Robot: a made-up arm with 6 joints.
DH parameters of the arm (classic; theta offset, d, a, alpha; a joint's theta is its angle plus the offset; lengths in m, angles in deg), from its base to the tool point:
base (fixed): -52.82 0 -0.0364 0
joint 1: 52.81 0.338 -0.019 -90
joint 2: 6.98 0 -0.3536 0
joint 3: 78.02 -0.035 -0.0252 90
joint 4: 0 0.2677 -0.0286 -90
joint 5: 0 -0.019 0.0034 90
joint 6: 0 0.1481 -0.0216 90
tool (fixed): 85 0.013 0 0
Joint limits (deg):
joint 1: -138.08..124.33
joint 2: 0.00..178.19
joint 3: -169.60..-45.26
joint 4: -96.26..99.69
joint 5: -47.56..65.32
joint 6: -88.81..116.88
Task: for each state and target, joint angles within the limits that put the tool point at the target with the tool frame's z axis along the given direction. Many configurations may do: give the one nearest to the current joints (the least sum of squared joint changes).
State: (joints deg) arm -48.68 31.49 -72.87 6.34 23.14 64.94
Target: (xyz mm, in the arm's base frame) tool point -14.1 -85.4 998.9 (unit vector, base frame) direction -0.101 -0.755 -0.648
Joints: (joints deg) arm -40.79 60.95 -110.14 -6.08 19.83 56.09
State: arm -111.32 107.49 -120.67 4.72 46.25 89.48
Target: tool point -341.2 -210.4 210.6 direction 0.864 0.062 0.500
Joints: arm -138.08 143.21 -85.29 15.64 64.98 116.44
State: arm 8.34 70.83 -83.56 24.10 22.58 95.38
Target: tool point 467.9 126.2 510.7 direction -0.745 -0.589 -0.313
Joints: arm 22.31 116.16 -101.89 -10.46 59.75 79.92
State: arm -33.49 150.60 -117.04 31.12 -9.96 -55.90
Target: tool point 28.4 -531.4 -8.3 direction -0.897 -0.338 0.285
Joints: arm -74.29 172.46 -97.11 41.33 -17.55 -52.95
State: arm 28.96 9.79 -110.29 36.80 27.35 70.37
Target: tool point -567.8 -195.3 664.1 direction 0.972 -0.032 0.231
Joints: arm 21.57 0.00 -134.86 39.49 57.93 39.02
